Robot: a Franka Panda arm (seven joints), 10 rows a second.
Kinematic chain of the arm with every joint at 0, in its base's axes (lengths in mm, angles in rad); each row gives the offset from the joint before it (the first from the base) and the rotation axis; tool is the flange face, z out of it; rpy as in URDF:
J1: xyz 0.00 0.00 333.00 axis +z
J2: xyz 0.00 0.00 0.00 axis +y
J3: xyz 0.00 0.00 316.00 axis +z
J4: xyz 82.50 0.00 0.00 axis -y
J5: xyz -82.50 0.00 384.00 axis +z
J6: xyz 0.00 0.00 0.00 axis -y
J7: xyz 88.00 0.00 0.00 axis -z
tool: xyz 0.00 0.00 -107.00 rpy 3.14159 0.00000 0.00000
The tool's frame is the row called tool.
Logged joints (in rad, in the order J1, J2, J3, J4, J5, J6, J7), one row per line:
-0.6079 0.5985 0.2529 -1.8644 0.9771 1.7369 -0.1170
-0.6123 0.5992 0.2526 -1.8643 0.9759 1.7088 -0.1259
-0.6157 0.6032 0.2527 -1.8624 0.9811 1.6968 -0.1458
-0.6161 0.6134 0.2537 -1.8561 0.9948 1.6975 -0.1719
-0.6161 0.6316 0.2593 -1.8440 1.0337 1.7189 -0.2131
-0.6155 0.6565 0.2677 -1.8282 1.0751 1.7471 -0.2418
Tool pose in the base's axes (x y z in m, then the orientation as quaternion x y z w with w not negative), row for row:
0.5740 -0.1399 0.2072 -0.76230 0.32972 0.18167 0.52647
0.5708 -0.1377 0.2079 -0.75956 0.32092 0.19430 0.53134
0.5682 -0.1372 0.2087 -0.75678 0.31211 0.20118 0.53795
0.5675 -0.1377 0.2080 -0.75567 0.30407 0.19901 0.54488
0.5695 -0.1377 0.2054 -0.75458 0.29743 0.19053 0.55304
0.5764 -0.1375 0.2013 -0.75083 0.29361 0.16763 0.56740
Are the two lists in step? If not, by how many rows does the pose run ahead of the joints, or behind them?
The pose runs 1 row behind the joints: the pose in row i belongs to the joints in row i - 1.
